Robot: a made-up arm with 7 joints.
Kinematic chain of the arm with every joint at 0, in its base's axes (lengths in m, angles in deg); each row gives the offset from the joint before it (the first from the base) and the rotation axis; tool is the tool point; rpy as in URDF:
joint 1: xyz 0 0 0.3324 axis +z
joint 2: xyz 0 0 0 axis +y
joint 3: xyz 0 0 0.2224 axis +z
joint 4: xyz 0.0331 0 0 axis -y
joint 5: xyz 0.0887 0 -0.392 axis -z
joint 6: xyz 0 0 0 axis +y
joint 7: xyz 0.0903 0 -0.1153 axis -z
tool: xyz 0 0 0 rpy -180 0 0
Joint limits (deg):
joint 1: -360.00..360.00
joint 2: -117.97..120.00
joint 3: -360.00..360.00
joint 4: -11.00..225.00
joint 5: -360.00..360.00
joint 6: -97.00..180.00
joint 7: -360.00..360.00
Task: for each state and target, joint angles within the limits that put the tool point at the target. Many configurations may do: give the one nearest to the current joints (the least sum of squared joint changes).
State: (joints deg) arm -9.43 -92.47 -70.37 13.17 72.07 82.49 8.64
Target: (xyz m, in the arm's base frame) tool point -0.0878 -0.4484 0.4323
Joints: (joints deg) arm -20.60 -91.93 -87.97 46.50 77.72 72.66 8.64
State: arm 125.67 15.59 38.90 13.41 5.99 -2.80 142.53
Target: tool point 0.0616 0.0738 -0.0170
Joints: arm 112.45 35.00 -9.99 3.85 24.54 -6.51 142.53
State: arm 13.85 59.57 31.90 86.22 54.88 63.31 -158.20
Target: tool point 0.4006 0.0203 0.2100
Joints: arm -14.77 14.85 5.54 59.60 37.63 105.37 -158.20
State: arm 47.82 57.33 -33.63 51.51 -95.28 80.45 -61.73
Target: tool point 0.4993 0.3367 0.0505
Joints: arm 58.78 65.78 -20.43 96.00 -104.77 67.02 -61.73
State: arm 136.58 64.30 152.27 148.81 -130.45 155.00 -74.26
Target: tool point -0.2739 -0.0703 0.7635
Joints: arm 153.66 46.04 150.70 114.76 -114.99 180.00 -74.26
